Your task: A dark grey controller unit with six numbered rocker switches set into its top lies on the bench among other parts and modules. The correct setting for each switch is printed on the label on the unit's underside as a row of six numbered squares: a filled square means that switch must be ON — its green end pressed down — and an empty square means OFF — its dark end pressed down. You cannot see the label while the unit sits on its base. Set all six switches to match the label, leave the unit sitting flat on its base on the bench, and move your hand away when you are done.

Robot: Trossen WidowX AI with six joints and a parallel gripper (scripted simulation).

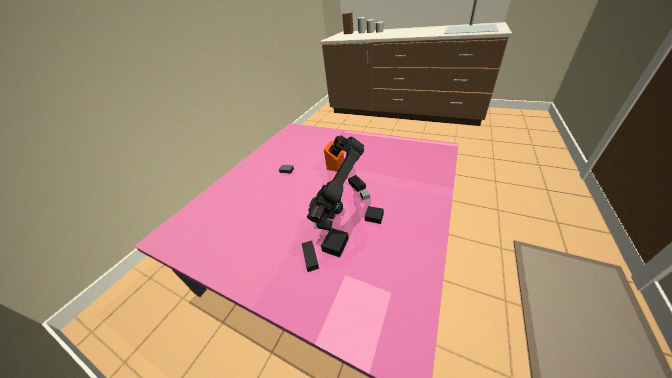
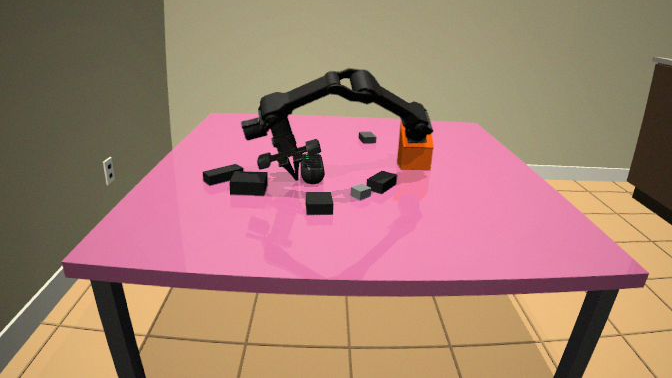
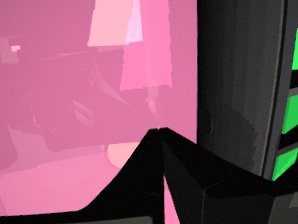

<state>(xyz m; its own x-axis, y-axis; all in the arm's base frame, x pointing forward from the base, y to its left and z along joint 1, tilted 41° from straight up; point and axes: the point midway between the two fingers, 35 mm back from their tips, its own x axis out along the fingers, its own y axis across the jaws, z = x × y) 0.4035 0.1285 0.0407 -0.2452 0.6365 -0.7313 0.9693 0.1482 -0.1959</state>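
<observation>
Now: gripper tip 17 cm past the small grey cube, 11 cm to the right of it and 1 cm below it. Round my gripper tip: long dark bar (22 cm ahead, 2 cm to the right, 1 cm above).
</observation>
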